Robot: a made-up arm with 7 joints.
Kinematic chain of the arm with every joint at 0, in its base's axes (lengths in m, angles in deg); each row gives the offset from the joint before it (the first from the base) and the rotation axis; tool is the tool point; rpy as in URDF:
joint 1: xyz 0 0 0.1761 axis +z
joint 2: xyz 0 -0.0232 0.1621 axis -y
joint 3: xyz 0 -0.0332 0.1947 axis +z
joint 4: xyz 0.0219 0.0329 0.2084 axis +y
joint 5: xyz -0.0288 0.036 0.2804 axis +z
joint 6: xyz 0 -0.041 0.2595 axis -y
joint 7: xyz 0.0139 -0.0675 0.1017 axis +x
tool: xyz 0 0 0 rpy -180 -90 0
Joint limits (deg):
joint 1: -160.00..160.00
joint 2: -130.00..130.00
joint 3: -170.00..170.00
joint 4: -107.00..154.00
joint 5: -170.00..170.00
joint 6: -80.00..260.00
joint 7: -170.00..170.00
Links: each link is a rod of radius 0.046 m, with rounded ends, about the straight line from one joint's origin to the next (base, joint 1, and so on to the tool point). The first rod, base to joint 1, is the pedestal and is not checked.
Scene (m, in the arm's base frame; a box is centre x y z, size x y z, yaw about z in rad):
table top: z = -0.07
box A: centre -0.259 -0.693 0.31 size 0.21 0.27 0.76 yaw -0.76
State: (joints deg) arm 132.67 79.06 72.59 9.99 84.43 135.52 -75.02
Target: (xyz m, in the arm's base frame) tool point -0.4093 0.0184 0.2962
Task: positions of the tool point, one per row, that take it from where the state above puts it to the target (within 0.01 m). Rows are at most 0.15 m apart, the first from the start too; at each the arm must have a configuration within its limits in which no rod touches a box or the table.
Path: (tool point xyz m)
1: 0.3883 -0.6715 0.6141
2: 0.2889 -0.6301 0.6509
3: 0.1940 -0.5608 0.6763
4: 0.1078 -0.4696 0.6827
5: 0.0344 -0.3646 0.6639
6: -0.0218 -0.2547 0.6171
7: -0.0566 -0.1494 0.5421
8: -0.0657 -0.0575 0.4431
9: -0.0932 -0.0997 0.4674
10: -0.1548 -0.1320 0.4669
11: -0.2441 -0.1309 0.4394
12: -0.3391 -0.0806 0.3826
13: -0.4093 0.0184 0.2962

